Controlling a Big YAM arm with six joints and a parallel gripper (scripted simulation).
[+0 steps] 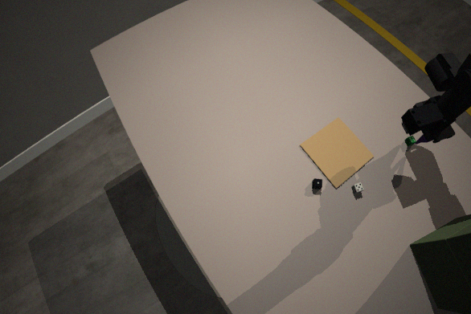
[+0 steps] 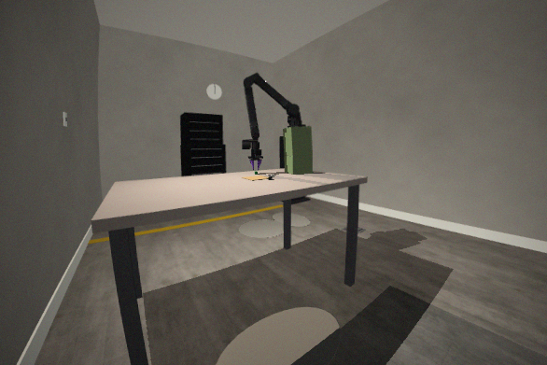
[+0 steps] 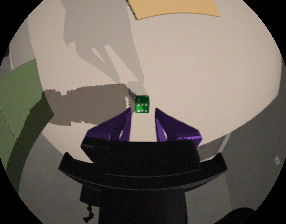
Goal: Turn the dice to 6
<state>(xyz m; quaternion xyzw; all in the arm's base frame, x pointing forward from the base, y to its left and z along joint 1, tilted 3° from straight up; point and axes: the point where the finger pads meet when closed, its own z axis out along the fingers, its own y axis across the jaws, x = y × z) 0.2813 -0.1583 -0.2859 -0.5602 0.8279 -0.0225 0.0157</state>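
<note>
My hand is 30 mm above the green die. Round my hand: black die: 290 mm to the left, 80 mm ahead, 30 mm below; then tan mat: 180 mm to the left, 110 mm ahead, 40 mm below; then white die: 220 mm to the left, 30 mm below, 10 mm ahead.
</note>
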